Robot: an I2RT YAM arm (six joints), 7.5 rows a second.
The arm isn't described. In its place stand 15 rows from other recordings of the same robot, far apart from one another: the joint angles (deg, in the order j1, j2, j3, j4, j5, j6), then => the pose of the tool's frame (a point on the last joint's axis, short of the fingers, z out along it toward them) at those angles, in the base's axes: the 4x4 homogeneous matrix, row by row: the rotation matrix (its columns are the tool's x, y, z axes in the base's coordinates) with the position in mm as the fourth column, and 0 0 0 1 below.
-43.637, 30.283, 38.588, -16.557, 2.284, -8.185 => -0.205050 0.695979 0.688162 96.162; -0.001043 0.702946 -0.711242 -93.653; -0.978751 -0.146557 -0.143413 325.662; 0 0 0 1
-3.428, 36.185, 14.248, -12.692, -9.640, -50.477 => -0.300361 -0.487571 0.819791 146.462; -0.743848 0.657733 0.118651 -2.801; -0.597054 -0.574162 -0.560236 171.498; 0 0 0 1
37.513, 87.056, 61.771, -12.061, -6.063, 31.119 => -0.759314 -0.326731 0.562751 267.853; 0.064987 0.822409 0.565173 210.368; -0.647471 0.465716 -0.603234 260.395; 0 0 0 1
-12.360, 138.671, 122.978, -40.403, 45.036, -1.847 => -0.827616 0.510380 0.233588 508.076; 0.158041 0.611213 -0.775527 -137.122; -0.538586 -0.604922 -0.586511 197.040; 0 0 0 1
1.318, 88.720, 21.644, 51.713, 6.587, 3.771 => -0.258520 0.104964 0.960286 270.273; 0.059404 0.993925 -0.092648 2.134; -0.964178 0.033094 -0.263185 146.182; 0 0 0 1
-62.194, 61.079, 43.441, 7.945, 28.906, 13.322 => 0.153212 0.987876 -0.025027 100.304; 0.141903 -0.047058 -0.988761 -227.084; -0.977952 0.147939 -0.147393 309.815; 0 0 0 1
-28.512, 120.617, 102.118, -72.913, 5.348, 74.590 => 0.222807 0.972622 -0.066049 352.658; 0.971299 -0.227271 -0.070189 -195.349; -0.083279 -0.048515 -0.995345 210.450; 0 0 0 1
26.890, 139.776, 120.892, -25.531, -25.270, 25.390 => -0.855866 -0.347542 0.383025 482.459; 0.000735 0.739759 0.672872 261.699; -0.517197 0.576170 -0.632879 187.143; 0 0 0 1
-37.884, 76.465, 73.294, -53.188, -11.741, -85.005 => -0.567510 -0.609979 0.553044 214.754; -0.794257 0.582592 -0.172463 -157.907; -0.217000 -0.537133 -0.815106 325.901; 0 0 0 1
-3.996, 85.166, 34.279, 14.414, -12.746, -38.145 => -0.399030 -0.452003 0.797790 286.145; -0.576027 0.800515 0.165436 -12.115; -0.713420 -0.393534 -0.579795 159.688; 0 0 0 1
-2.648, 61.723, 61.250, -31.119, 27.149, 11.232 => -0.429650 0.523083 0.736061 229.439; 0.193378 0.849520 -0.490836 -26.873; -0.882047 -0.068550 -0.466149 348.612; 0 0 0 1
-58.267, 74.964, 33.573, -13.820, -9.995, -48.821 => -0.875625 0.192084 0.443152 130.019; 0.006642 0.922219 -0.386611 -198.499; -0.482945 -0.335583 -0.808794 161.918; 0 0 0 1
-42.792, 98.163, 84.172, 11.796, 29.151, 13.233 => 0.190218 0.931682 0.309493 292.562; 0.096338 0.296013 -0.950313 -294.471; -0.977004 0.210582 -0.033449 369.788; 0 0 0 1
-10.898, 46.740, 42.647, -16.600, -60.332, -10.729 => -0.209749 -0.756892 0.618967 176.165; -0.053455 0.640979 0.765694 -2.416; -0.976293 0.127516 -0.174904 315.745; 0 0 0 1
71.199, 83.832, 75.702, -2.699, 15.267, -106.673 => 0.812367 0.180097 0.554640 121.373; -0.481345 -0.329823 0.812111 327.424; 0.329192 -0.926705 -0.181248 380.367; 0 0 0 1
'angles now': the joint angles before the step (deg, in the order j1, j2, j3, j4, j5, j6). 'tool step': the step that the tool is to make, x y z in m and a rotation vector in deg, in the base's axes. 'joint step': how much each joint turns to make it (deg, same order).
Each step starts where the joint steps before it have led.
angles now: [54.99, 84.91, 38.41, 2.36, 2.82, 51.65]
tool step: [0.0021, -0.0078, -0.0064, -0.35, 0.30, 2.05]
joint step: [-1.59, -0.17, -1.74, 1.18, -2.63, -2.52]
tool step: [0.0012, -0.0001, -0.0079, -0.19, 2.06, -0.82]
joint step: [-0.30, 1.56, -0.27, 0.46, -0.72, 1.45]
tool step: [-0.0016, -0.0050, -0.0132, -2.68, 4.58, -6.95]
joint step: [0.04, 1.68, -0.39, -2.95, 3.11, 6.59]
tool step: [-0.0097, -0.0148, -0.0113, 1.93, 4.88, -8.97]
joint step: [-0.04, -1.64, -4.18, 0.56, 1.53, 10.17]
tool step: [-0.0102, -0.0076, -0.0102, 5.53, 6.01, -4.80]
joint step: [0.35, -0.75, -3.95, 3.66, -3.34, 9.03]
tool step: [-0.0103, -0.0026, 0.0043, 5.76, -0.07, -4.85]
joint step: [1.87, -3.29, -3.19, 4.41, 1.77, 7.27]
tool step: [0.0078, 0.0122, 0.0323, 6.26, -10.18, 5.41]
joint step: [0.01, -3.67, 2.12, 5.43, -0.75, -7.18]
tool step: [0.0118, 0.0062, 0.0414, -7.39, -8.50, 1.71]
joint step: [-0.69, -3.55, 8.69, -12.65, 4.83, -10.42]
